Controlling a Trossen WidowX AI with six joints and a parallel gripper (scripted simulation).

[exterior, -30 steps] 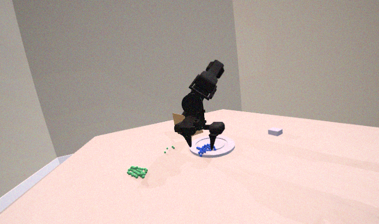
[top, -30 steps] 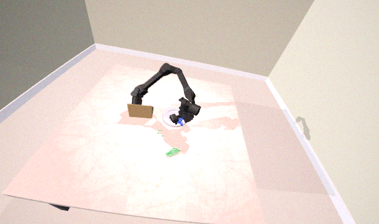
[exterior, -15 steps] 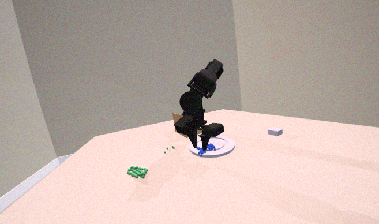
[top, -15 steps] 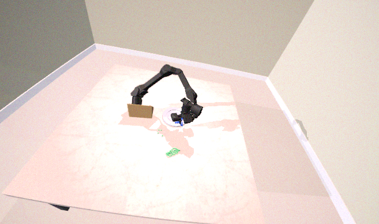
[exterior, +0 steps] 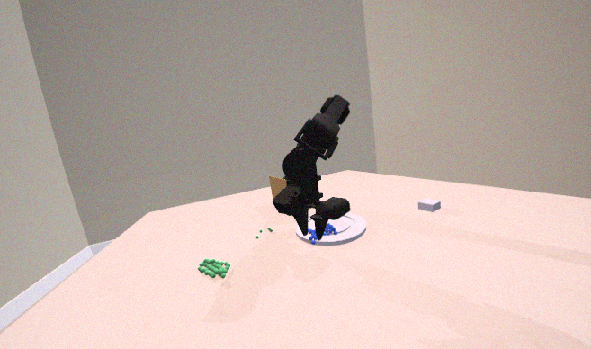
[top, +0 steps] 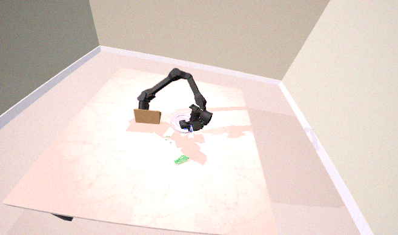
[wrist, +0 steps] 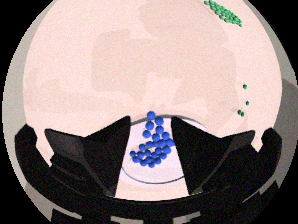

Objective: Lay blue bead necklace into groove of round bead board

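The round white bead board is 90 mm to the left of my gripper tip, 60 mm behind it and 10 mm below it. Also, from my gripper tip: small grey block 380 mm to the left, 50 mm ahead, 10 mm below.
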